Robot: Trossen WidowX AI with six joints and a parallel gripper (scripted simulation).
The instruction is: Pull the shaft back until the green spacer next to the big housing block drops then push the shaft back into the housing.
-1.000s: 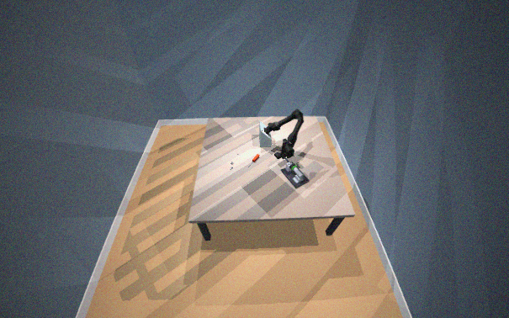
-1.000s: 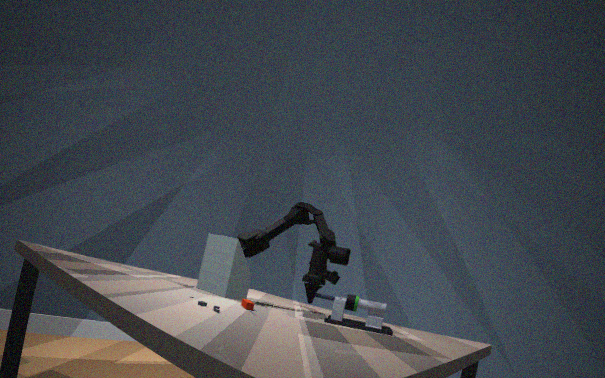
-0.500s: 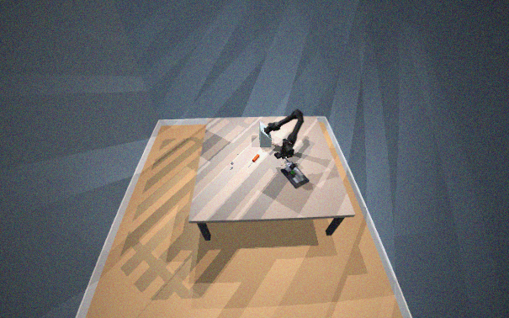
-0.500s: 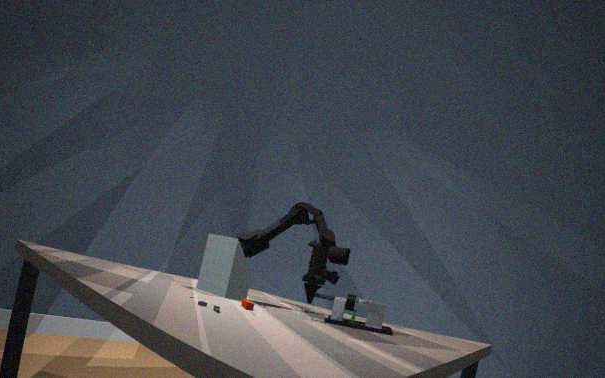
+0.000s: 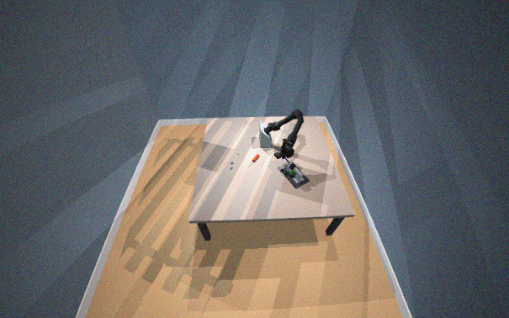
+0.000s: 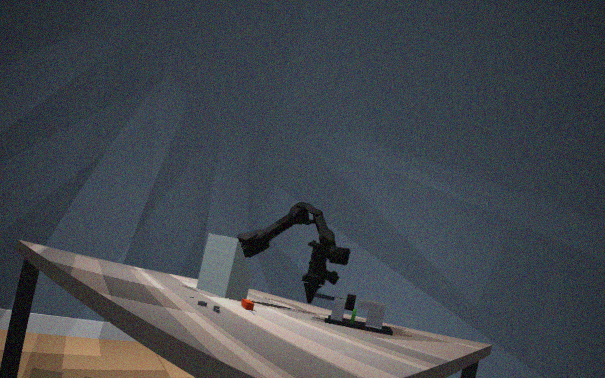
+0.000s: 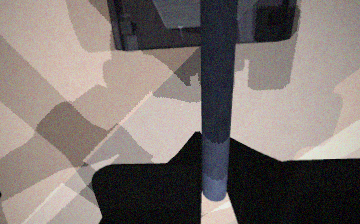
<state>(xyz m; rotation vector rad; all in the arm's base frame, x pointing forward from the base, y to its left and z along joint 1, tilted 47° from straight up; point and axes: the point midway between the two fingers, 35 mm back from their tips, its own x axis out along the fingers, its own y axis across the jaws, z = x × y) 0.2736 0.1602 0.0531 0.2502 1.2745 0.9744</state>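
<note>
The dark blue shaft is 60 mm ahead of my gripper tip, 30 mm to the left of it and 30 mm above it. Also, from my gripper tip: green spacer: 150 mm ahead, 60 mm to the left, 10 mm below; dark spacer: 120 mm ahead, 70 mm to the left, 30 mm above; red-handled screwdriver: 280 mm to the right, 40 mm below, 10 mm behind.
</note>
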